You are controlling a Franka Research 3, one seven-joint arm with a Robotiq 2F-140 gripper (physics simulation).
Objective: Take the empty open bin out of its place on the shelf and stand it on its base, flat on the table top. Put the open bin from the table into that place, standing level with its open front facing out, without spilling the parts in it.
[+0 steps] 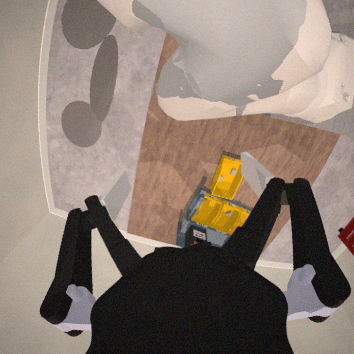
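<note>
My gripper [182, 171] is open, with its two pale finger pads wide apart and nothing between them. Beyond it and lower down, a small grey-blue shelf [218, 238] stands near the edge of the wooden table top [165, 200]. Yellow bins [207, 210] [234, 218] sit side by side at the shelf, partly hidden by my right finger. Another yellow bin [227, 176] is just beyond them, beside the right fingertip, with small pale patches showing in it. Which bin is empty, and what parts the others hold, is too small to tell.
The robot's own pale arm [240, 55] fills the top and hides part of the table. A dark piece with a white label [199, 234] is at the shelf's near side. A red object [348, 236] is at the right edge. Grey speckled floor [132, 65] borders the wood.
</note>
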